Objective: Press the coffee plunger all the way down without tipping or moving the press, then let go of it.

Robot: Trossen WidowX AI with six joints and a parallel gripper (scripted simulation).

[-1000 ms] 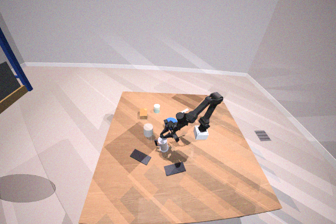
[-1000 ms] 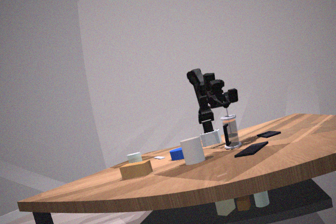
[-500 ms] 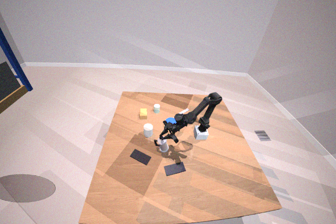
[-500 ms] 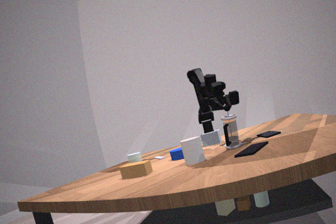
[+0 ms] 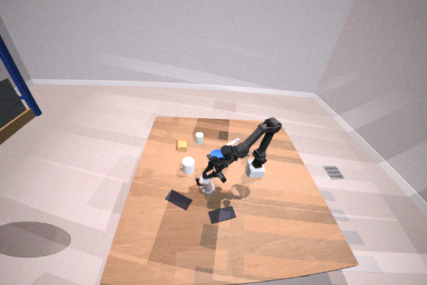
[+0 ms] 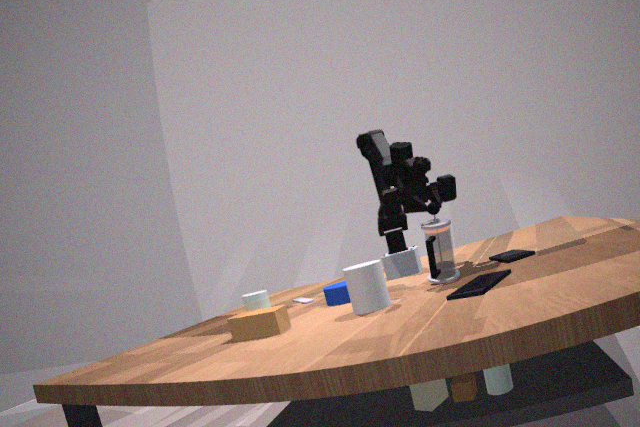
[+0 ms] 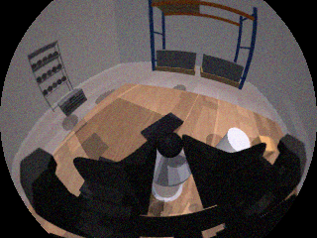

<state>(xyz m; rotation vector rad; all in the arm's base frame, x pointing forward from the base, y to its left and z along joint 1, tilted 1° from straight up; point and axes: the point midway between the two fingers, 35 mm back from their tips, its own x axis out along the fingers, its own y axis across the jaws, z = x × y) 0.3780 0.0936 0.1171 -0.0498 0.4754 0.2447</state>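
The glass coffee press is 90 mm below my gripper tip, 10 mm to the right of it and 10 mm behind it. Also, from my gripper tip: white cylinder: 180 mm to the right, 120 mm below, 70 mm ahead; tan box: 420 mm to the right, 150 mm below, 90 mm ahead; blue block: 260 mm to the right, 160 mm behind, 150 mm below.
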